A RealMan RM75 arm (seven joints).
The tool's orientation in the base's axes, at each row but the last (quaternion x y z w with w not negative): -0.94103 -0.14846 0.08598 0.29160; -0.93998 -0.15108 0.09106 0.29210; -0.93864 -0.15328 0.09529 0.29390; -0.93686 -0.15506 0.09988 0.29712; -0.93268 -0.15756 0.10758 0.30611; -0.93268 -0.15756 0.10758 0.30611; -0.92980 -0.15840 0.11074 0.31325; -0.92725 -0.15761 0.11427 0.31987; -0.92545 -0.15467 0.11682 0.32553; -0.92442 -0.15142 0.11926 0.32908; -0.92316 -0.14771 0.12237 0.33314; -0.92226 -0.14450 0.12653 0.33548
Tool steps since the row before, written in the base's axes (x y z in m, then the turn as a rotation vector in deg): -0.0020 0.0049 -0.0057 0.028 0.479 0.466; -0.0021 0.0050 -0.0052 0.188 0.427 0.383; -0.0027 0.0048 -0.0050 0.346 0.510 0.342; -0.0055 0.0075 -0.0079 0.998 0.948 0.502; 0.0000 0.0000 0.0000 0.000 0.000 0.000; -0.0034 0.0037 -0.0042 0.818 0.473 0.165; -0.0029 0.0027 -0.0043 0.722 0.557 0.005; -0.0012 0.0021 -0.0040 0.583 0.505 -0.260; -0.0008 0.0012 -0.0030 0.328 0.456 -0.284; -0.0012 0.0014 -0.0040 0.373 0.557 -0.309; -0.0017 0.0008 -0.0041 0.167 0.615 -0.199; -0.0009 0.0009 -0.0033 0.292 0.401 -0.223
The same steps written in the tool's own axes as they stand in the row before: 0.0002 -0.0010 0.0077 0.149 -0.638 -0.136; 0.0001 -0.0014 0.0074 0.289 -0.512 -0.137; -0.0004 -0.0015 0.0073 0.468 -0.516 -0.103; -0.0018 -0.0024 0.0118 1.214 -0.799 -0.184; 0.0000 0.0000 0.0000 0.000 0.000 0.000; -0.0014 -0.0011 0.0063 0.911 -0.274 -0.119; -0.0012 0.0000 0.0057 0.870 -0.260 0.081; 0.0001 0.0007 0.0046 0.752 -0.085 0.299; 0.0000 0.0009 0.0032 0.501 -0.087 0.370; -0.0001 0.0013 0.0042 0.582 -0.137 0.433; -0.0008 0.0018 0.0041 0.398 -0.290 0.451; -0.0001 0.0013 0.0033 0.442 -0.095 0.303
